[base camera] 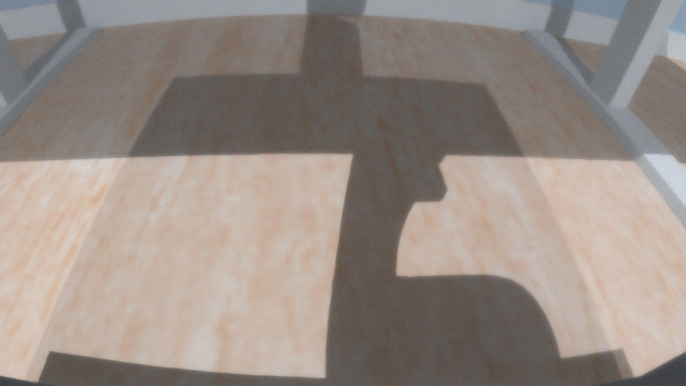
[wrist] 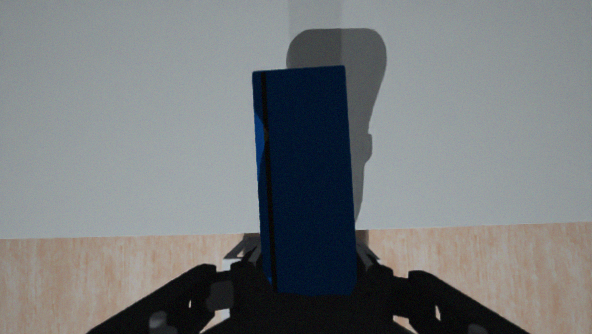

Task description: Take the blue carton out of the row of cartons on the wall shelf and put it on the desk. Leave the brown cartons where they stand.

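Places are measured from the arm's base along level axes (x left, y up, z ahead), in centimetres.
Pixels of known places: gripper, fingertip midpoint: (wrist: pixel 308 258).
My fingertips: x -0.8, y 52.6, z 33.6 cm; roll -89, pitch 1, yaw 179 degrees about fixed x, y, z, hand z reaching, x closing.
Ahead of a thing's pixels: the offset from my fingertips to its top centre. "pt": to the spot under its first point. Level surfaces: height alone.
The blue carton @(dx +0.0, dy +3.2, dz -0.2 cm) (wrist: pixel 307 180) with a dark stripe along its left side is held in my gripper (wrist: pixel 308 258) in the wrist view. The gripper is shut on its lower end, one finger on each side. The grey desk top @(dy -20.3 cm) (wrist: pixel 125 125) lies beneath and beyond the carton, with the shadow of the carton and arm on it. The carton looks to be above the desk; how high is hard to tell. The gripper, the wall shelf and the brown cartons do not show in the base camera view.
In the base camera view, a grey desk leg @(pt dx -56.7, dy -77.7, dz +33.4 cm) (base camera: pixel 637 55) with its foot bar @(pt dx -54.7, dy -90.5, dz +28.0 cm) (base camera: pixel 615 125) stands at the right, and another foot bar (base camera: pixel 55 70) lies at the left. A pale wall (base camera: pixel 200 10) is at the back. Wooden floor @(dy -92.3 cm) (wrist: pixel 75 280) shows before the desk's near edge.
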